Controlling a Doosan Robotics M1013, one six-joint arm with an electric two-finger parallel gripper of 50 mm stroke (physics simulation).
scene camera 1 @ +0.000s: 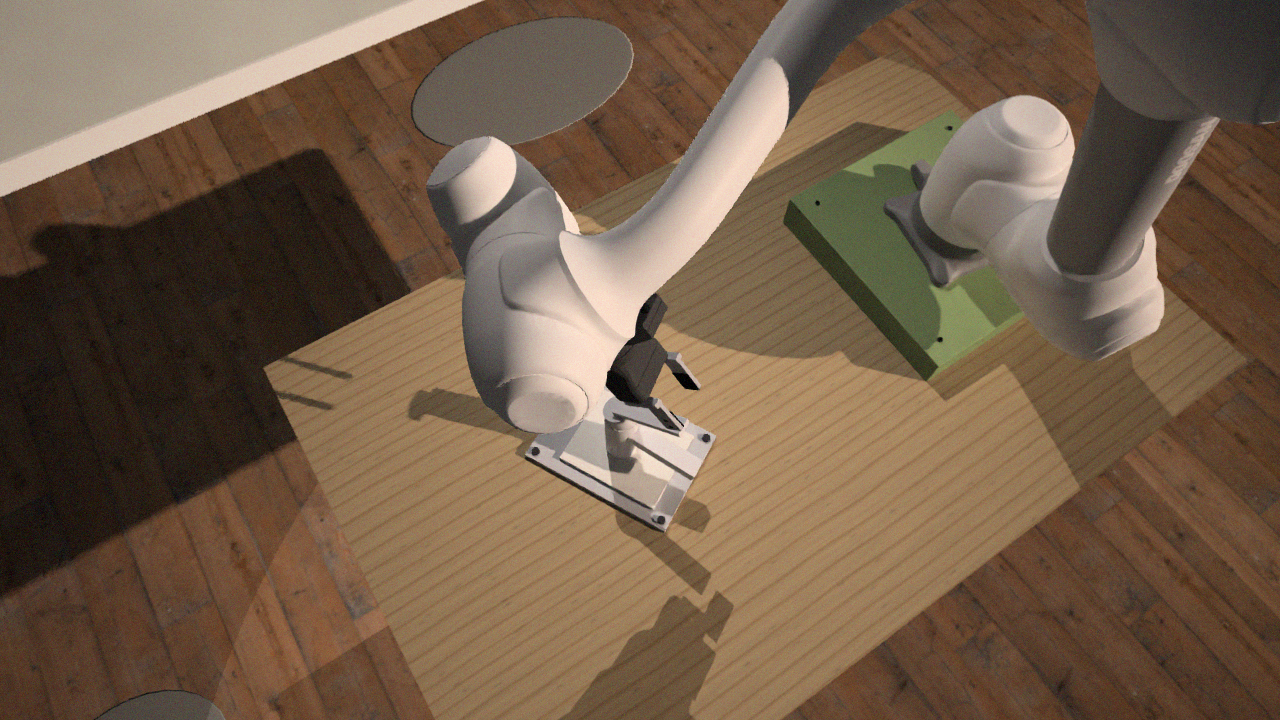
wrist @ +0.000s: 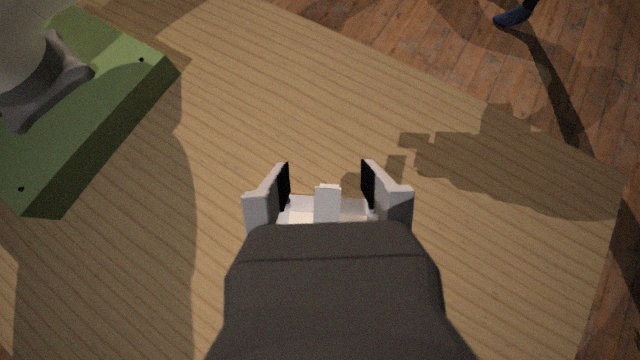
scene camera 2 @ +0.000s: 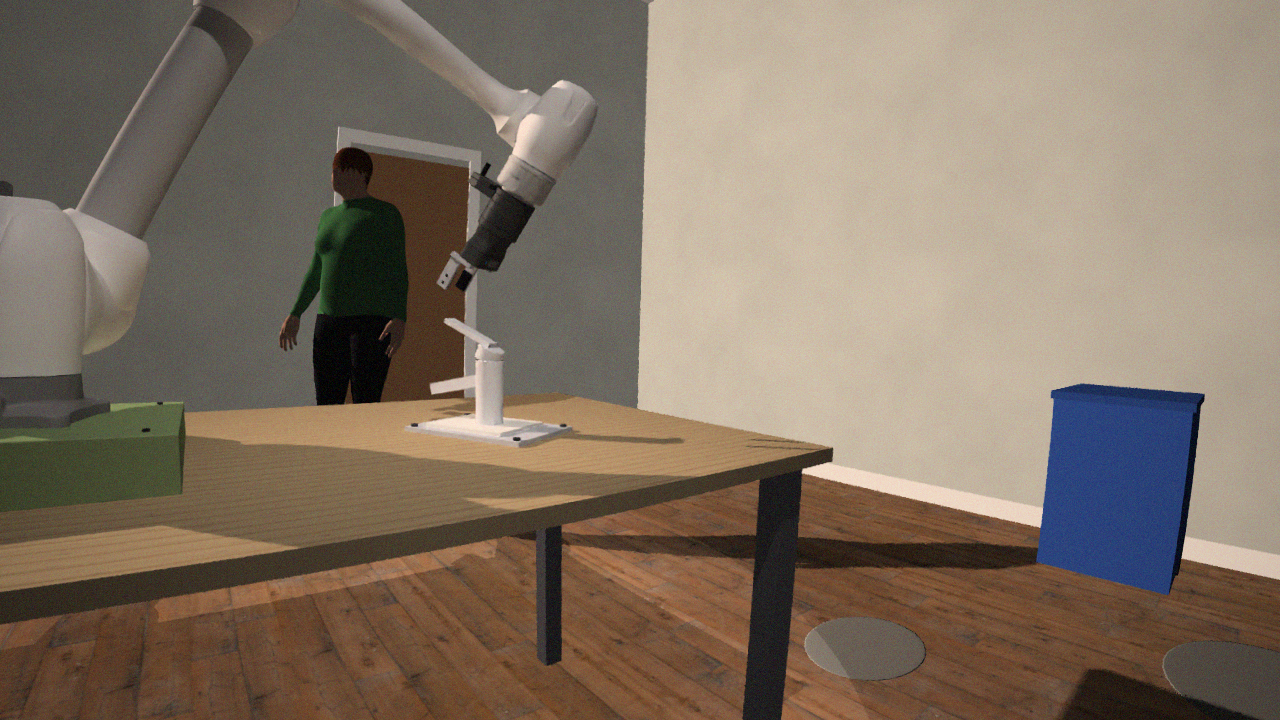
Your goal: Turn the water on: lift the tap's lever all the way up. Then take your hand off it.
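Seen in the pictures: gripper, fingertip midpoint: (scene camera 1: 684, 407) (wrist: 325, 175) (scene camera 2: 451, 287); arm's base, origin of the base link: (scene camera 1: 953, 229) (wrist: 39, 80) (scene camera 2: 12, 419).
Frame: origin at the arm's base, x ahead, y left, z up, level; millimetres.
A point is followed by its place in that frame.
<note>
The white tap (scene camera 1: 621, 440) @[x 668, y 142, z 27 mm] (scene camera 2: 488, 389) @[x 651, y 97, z 13 mm] stands upright on its white base plate (scene camera 1: 597, 483) @[x 715, y 162, z -56 mm] (scene camera 2: 537, 436) @[x 708, y 8, z -56 mm] on the table. Its lever (scene camera 2: 469, 332) @[x 627, y 141, z 109 mm] (wrist: 327, 204) @[x 612, y 181, z 127 mm] slopes up from the top of the post, with its free end raised, above the short spout (scene camera 2: 452, 385) @[x 604, y 168, z 13 mm]. My gripper (scene camera 1: 684, 407) @[x 603, y 188, z 188 mm] (scene camera 2: 453, 281) @[x 603, y 188, z 188 mm] (wrist: 325, 175) @[x 603, y 188, z 188 mm] is open and empty. In scene camera 2 it hangs tilted above the lever's free end, with a visible gap between them. In the wrist view the lever shows below and between the spread fingers, apart from both. Part of the tap is hidden there behind the gripper body.
The arm's base stands on a green block (scene camera 1: 863, 250) @[x 163, y -22, z -1 mm] (scene camera 2: 98, 461) @[x 152, y -176, z -20 mm] (wrist: 100, 135) @[x 197, y 16, z -18 mm] on the wooden table (scene camera 1: 805, 537) @[x 465, y 354, z -64 mm] (scene camera 2: 295, 474) @[x 347, y -102, z -64 mm]. A person in a green jumper (scene camera 2: 358, 259) stands behind the table. A blue cabinet (scene camera 2: 1114, 488) stands by the wall.
</note>
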